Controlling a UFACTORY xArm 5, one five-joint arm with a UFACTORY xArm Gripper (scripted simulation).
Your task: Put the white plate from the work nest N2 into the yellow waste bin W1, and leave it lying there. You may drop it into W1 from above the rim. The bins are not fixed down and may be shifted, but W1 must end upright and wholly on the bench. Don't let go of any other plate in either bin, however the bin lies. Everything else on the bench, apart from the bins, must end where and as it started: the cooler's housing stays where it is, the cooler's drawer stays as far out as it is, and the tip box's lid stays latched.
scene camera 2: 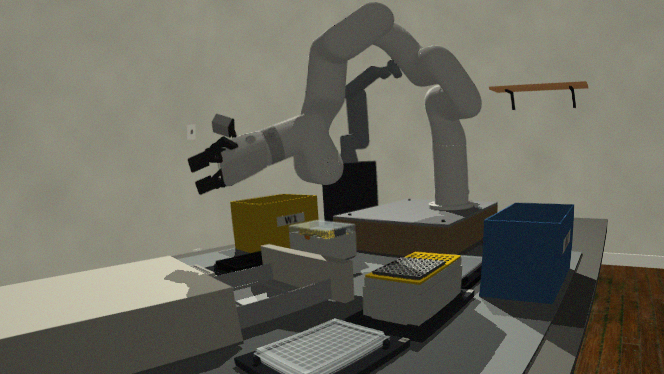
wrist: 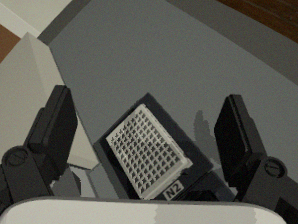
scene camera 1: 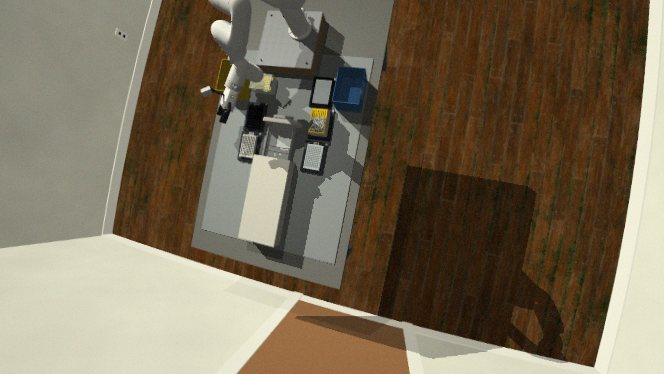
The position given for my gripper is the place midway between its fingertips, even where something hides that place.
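My gripper (scene camera 2: pixel 193 177), also (wrist: pixel 147 107). Yellow waste bin W1 (scene camera 2: pixel 266 221); out of frame in the wrist view. White plate (wrist: pixel 148 145).
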